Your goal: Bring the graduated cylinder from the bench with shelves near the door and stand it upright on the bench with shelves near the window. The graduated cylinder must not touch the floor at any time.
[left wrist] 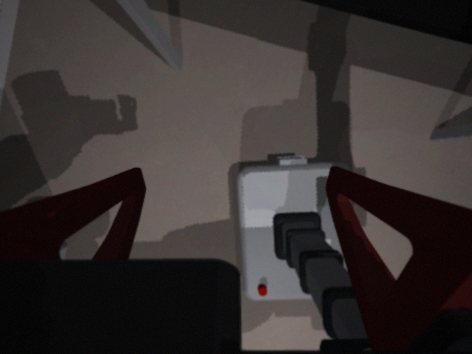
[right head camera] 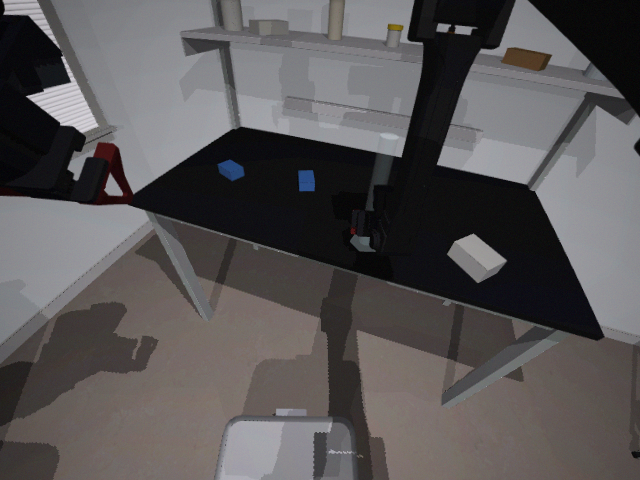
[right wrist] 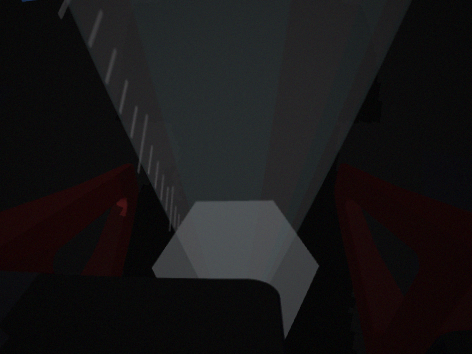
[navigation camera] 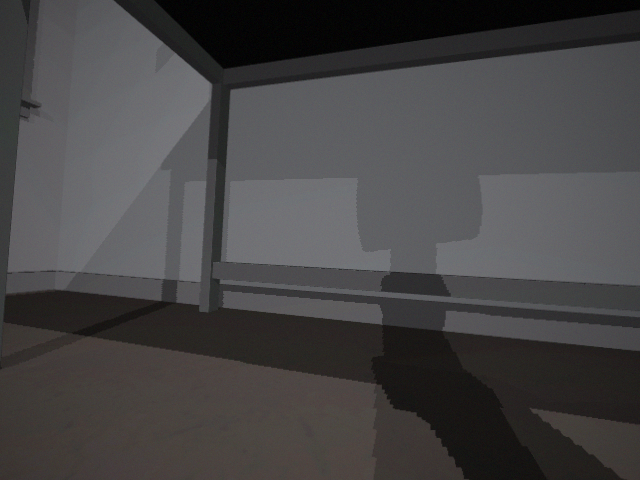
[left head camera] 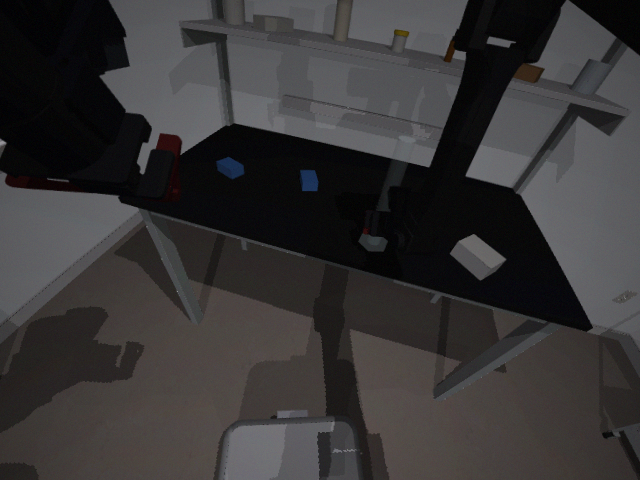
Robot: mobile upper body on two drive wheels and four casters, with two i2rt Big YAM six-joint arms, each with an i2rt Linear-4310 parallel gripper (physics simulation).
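Frame: origin at the left arm's base, x ahead, y left, z up, level; millimetres.
Seen in the pictures: left gripper, fingertip midpoint: (left wrist: 235, 177) (right head camera: 95, 196) (left head camera: 136, 192); right gripper, fingertip midpoint: (right wrist: 236, 177) (left head camera: 378, 218).
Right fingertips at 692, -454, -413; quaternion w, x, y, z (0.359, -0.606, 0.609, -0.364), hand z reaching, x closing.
Observation:
Pixels of each thing's top centre, then the offset from my right fingertips to it, as dx, dy, dz. "pt": a spot on its surface instead. Level surfaces: height alone.
- graduated cylinder at its top centre: (right head camera: 390, 136) (left head camera: 408, 139) -15, +0, +255
- black bench top at its surface level: dz -83
- window with blinds, surface spot: (right head camera: 77, 100) pt +922, +1508, +19
- white box at its top centre: (right head camera: 480, 250) (left head camera: 482, 250) -98, -320, -25
- shelf at its surface level: dz +372
- yellow-lidded jar at a spot on its surface: (left head camera: 399, 40) pt +443, -70, +408
The graduated cylinder (left head camera: 398, 162) (right head camera: 383, 164) (right wrist: 215, 100), clear with a pale hexagonal foot, stands upright on the black bench top (left head camera: 258, 206) (right head camera: 263, 211) near its front edge. A window with blinds (right head camera: 77, 100) shows left of this bench in the right head view. My right gripper (left head camera: 379, 227) (right head camera: 367, 227) (right wrist: 236, 177) is open low around the cylinder, its fingers on both sides and apart from it. In the head views the arm hides part of the cylinder's surroundings. My left gripper (left wrist: 235, 177) is open and empty, left of the bench's front corner in the head views.
Two blue blocks (left head camera: 230, 167) (left head camera: 309, 180) lie left of the cylinder, and a white box (left head camera: 478, 256) (right head camera: 476, 257) lies right of it. A shelf (left head camera: 310, 41) above holds bottles, a yellow-lidded jar (left head camera: 399, 40) and boxes. Bench legs (left head camera: 173, 268) (navigation camera: 217, 206) stand below.

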